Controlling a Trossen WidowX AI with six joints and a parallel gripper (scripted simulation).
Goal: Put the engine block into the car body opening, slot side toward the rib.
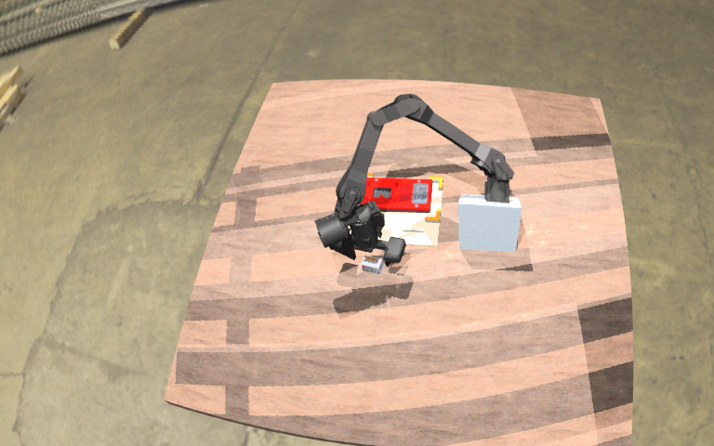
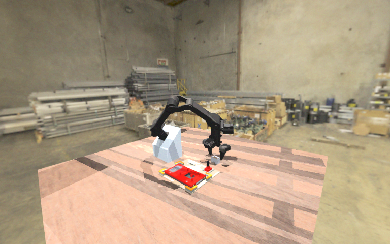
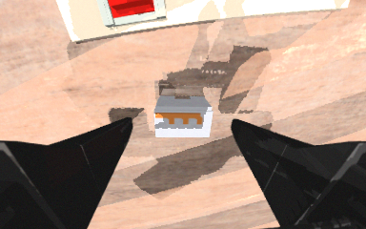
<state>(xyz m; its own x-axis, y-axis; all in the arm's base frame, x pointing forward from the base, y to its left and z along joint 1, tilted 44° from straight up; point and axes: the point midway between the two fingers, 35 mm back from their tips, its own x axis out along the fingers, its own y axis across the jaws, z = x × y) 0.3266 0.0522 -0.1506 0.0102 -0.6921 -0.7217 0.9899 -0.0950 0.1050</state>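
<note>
The engine block is 20 mm below my gripper tip. The rest, counted from my gripper tip: beige base plate (210 mm to the right, 30 mm behind, 20 mm below).
</note>
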